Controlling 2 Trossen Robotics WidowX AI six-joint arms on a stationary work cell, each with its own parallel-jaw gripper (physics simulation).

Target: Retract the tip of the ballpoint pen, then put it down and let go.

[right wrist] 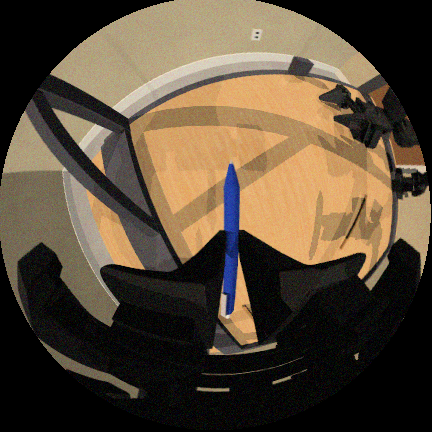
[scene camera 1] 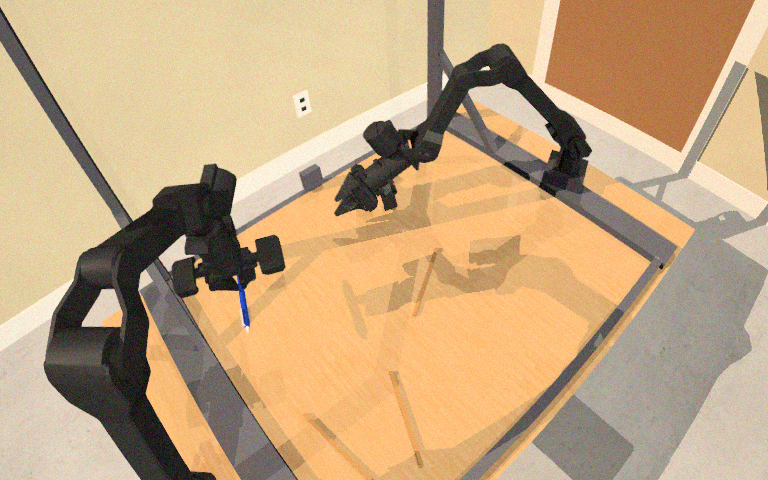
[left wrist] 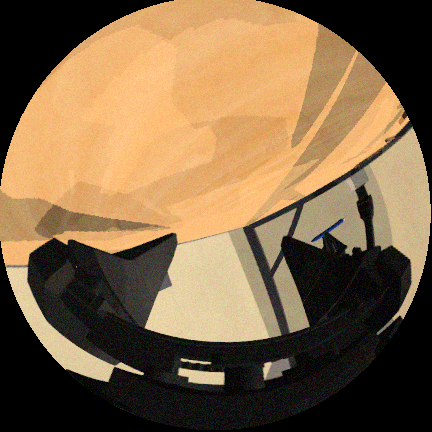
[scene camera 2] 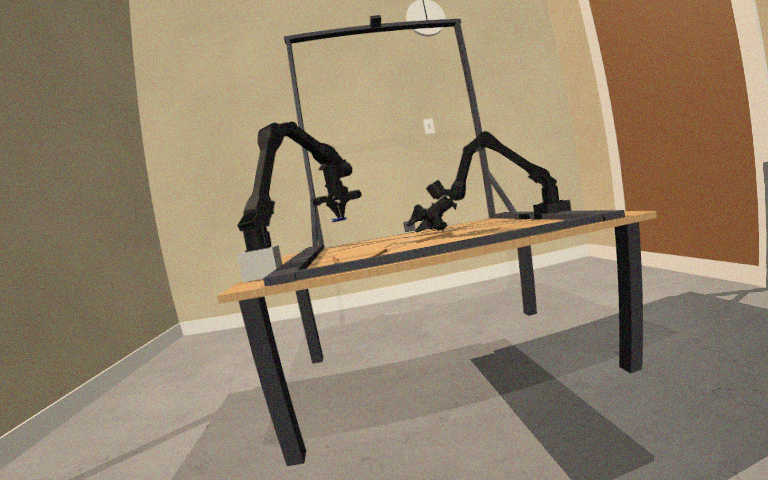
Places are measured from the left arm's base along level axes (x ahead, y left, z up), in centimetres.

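Pixels of known places: left gripper, fingertip midpoint: (right wrist: 325, 106) (scene camera 1: 335, 207) (left wrist: 230, 240) (scene camera 2: 411, 229); right gripper, fingertip midpoint: (right wrist: 230, 235) (scene camera 1: 241, 287) (left wrist: 323, 232) (scene camera 2: 341, 219); left arm's base at its link origin: (scene camera 1: 567, 165) (scene camera 2: 551, 202); right arm's base at its link origin: (scene camera 2: 258, 249).
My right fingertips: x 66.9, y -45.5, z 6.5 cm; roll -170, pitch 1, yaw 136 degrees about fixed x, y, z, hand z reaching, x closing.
For each thing: its top centre in the pictures, then the offset to it from my right fingertips.
- blue ballpoint pen at its top centre: (right wrist: 229, 266) (scene camera 1: 240, 293) (left wrist: 329, 231) (scene camera 2: 338, 217) dx +1.5, dy +1.5, dz +0.9 cm
- small grey block at its top centre: (scene camera 1: 309, 169) (right wrist: 304, 59) (scene camera 2: 408, 220) dx -37.7, dy -12.1, dz -6.2 cm
A blue ballpoint pen (scene camera 1: 243, 306) (scene camera 2: 339, 219) (left wrist: 329, 230) (right wrist: 231, 202) is held above the wooden table. In the right wrist view its tapered end points up the picture and is blue right to the end, with no writing point visible. Its white clip and push-button end lie between the finger bases. My right gripper (scene camera 2: 338, 214) (right wrist: 230, 235) is shut on the pen's middle; in scene camera 1 its fingers are mostly hidden. My left gripper (scene camera 1: 338, 206) (left wrist: 230, 240) (right wrist: 325, 106) is open and empty, low over the back of the table, well apart from the pen.
The wooden table (scene camera 1: 339, 373) (scene camera 2: 645, 216) is edged by dark grey rails (scene camera 1: 572, 356). Dark uprights (scene camera 1: 434, 56) (scene camera 2: 471, 96) rise at its back corners. A small grey block (scene camera 1: 310, 177) (right wrist: 301, 66) stands at the back edge. Shadows and thin brown streaks cross the table top.
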